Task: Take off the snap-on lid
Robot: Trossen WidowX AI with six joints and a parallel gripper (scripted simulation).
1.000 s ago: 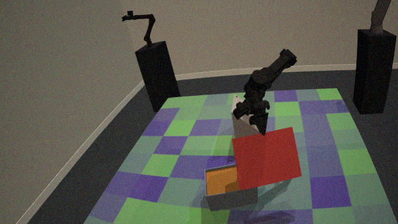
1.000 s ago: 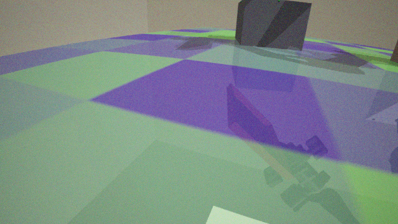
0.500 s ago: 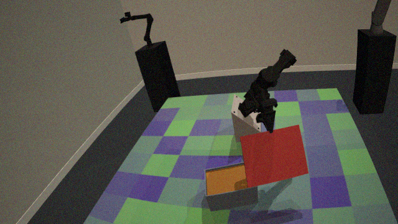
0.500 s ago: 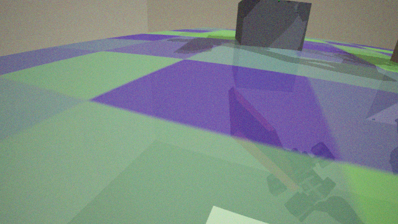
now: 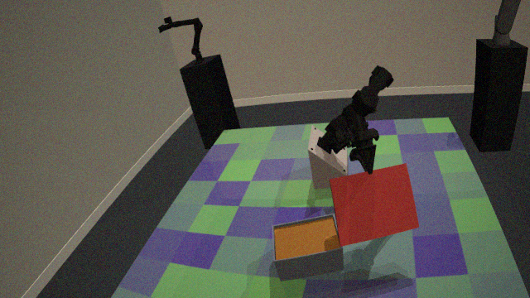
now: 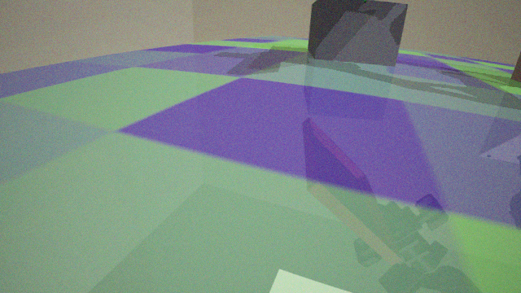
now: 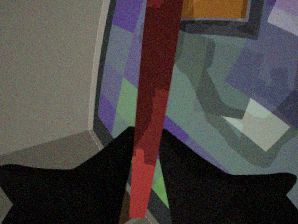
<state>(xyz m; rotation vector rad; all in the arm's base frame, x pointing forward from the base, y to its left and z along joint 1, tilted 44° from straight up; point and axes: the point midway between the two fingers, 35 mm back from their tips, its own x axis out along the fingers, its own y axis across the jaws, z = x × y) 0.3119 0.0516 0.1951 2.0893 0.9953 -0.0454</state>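
Now: gripper tip 6 cm short of the red lid, 5 cm above it and 2 cm to the right of it. The rest, counted from my gripper tip: grey storage box (18 cm to the right, 18 cm below, 11 cm ahead).
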